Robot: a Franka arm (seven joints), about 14 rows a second.
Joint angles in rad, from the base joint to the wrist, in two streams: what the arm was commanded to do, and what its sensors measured. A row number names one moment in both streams.
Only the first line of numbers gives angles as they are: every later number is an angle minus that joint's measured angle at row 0.
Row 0, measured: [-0.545, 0.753, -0.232, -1.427, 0.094, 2.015, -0.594]
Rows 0 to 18, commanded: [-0.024, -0.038, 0.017, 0.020, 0.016, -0.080, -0.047]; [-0.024, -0.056, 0.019, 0.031, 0.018, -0.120, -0.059]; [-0.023, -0.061, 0.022, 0.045, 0.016, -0.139, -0.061]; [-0.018, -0.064, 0.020, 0.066, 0.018, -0.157, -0.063]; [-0.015, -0.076, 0.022, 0.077, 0.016, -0.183, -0.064]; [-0.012, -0.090, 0.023, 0.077, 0.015, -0.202, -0.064]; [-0.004, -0.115, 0.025, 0.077, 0.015, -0.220, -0.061]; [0.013, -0.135, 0.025, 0.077, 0.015, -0.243, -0.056]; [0.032, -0.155, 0.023, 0.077, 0.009, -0.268, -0.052]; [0.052, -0.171, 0.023, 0.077, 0.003, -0.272, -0.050]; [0.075, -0.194, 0.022, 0.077, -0.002, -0.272, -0.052]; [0.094, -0.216, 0.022, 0.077, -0.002, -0.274, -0.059]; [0.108, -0.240, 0.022, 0.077, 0.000, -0.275, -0.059]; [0.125, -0.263, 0.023, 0.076, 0.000, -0.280, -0.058]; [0.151, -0.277, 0.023, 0.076, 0.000, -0.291, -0.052]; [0.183, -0.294, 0.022, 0.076, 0.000, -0.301, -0.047]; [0.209, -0.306, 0.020, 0.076, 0.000, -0.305, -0.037]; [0.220, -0.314, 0.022, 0.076, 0.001, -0.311, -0.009]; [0.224, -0.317, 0.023, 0.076, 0.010, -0.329, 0.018]
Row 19, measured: [0.207, -0.294, 0.030, 0.089, 0.001, -0.299, -0.016]
